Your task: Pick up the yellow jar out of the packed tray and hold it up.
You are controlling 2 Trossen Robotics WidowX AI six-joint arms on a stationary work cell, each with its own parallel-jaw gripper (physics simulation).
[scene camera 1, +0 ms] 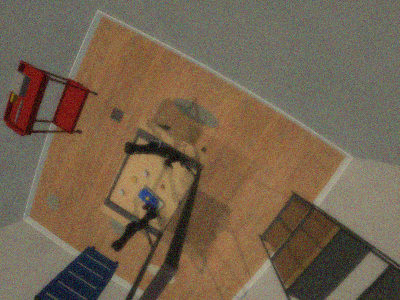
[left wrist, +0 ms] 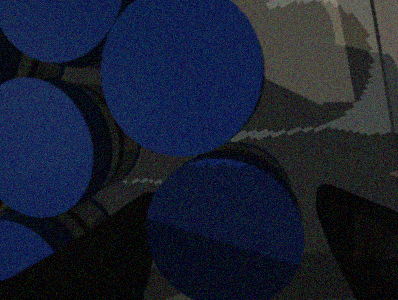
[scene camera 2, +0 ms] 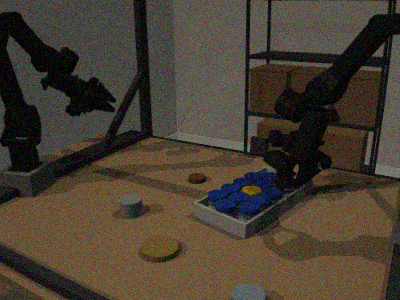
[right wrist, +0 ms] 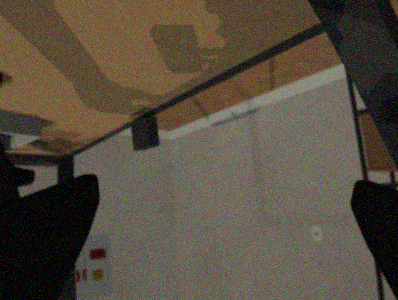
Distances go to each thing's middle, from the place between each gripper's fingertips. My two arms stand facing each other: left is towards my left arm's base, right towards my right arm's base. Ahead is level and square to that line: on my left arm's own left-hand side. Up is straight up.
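Scene:
Flat yellow disc (scene camera 2: pixel 158 249): 290 mm ahead of my left hand, 200 mm to the right of it, 10 mm below it. By its middle, the flat yellow disc is nearer to my left hand than to my right gripper.
My right gripper: 440 mm short of the flat yellow disc, 340 mm to the right of it, 150 mm above it.

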